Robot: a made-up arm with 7 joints.
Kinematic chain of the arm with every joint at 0, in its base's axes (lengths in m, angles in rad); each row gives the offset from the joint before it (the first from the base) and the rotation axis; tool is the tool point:
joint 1: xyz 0 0 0.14 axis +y
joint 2: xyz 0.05 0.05 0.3 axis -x
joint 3: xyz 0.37 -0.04 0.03 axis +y
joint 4: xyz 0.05 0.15 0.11 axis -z
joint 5: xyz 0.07 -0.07 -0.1 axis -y
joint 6: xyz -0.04 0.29 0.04 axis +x
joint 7: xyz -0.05 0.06 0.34 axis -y
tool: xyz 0.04 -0.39 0
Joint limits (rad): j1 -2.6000..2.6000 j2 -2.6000..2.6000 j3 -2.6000..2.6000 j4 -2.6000..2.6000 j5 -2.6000..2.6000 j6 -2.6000..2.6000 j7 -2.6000..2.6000
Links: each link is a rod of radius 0.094 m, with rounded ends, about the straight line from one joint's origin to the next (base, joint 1, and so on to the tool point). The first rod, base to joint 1, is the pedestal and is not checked.
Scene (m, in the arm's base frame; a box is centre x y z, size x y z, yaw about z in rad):
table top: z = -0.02
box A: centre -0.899 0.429 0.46 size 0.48 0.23 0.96 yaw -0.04
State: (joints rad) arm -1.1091 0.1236 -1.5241 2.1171 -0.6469 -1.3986 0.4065
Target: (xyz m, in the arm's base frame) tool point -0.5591 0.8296 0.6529
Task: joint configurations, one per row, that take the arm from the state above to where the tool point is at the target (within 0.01 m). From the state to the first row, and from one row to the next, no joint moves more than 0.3 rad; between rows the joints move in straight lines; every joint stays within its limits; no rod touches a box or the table.
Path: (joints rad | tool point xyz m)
1: -0.9894 0.0787 -1.5438 1.8198 -0.6747 -1.5635 0.3009 | -0.6937 -0.1883 0.7171
2: -0.8696 0.0337 -1.5635 1.5225 -0.7025 -1.7284 0.1954 | -0.6789 -0.0185 0.9023
3: -0.7499 -0.0112 -1.5831 1.2252 -0.7303 -1.8933 0.0898 | -0.5845 0.1880 1.0401
4: -0.6302 -0.0562 -1.6028 0.9279 -0.7581 -2.0581 -0.0157 | -0.4202 0.4021 1.1038
5: -0.5104 -0.1011 -1.6225 0.6306 -0.7859 -2.2230 -0.1213 | -0.2081 0.5932 1.0784
6: -0.3907 -0.1460 -1.6422 0.3333 -0.8137 -2.3879 -0.2268 | 0.0210 0.7334 0.9636
7: -0.2710 -0.1910 -1.6619 0.0360 -0.8415 -2.5528 -0.3324 | 0.2355 0.8021 0.7750
8: -0.5140 0.0091 -1.5761 0.2479 -0.7788 -2.4411 -0.1410 | 0.0453 0.8214 0.8232
9: -0.7570 0.2091 -1.4903 0.4598 -0.7162 -2.3293 0.0503 | -0.1323 0.8335 0.8294
10: -1.0001 0.4092 -1.4045 0.6716 -0.6535 -2.2176 0.2416 | -0.2931 0.8390 0.8013
11: -1.2431 0.6092 -1.3187 0.8835 -0.5908 -2.1058 0.4330 | -0.4361 0.8376 0.7427
12: -1.4861 0.8093 -1.2329 1.0954 -0.5282 -1.9941 0.6243 | -0.5591 0.8296 0.6530

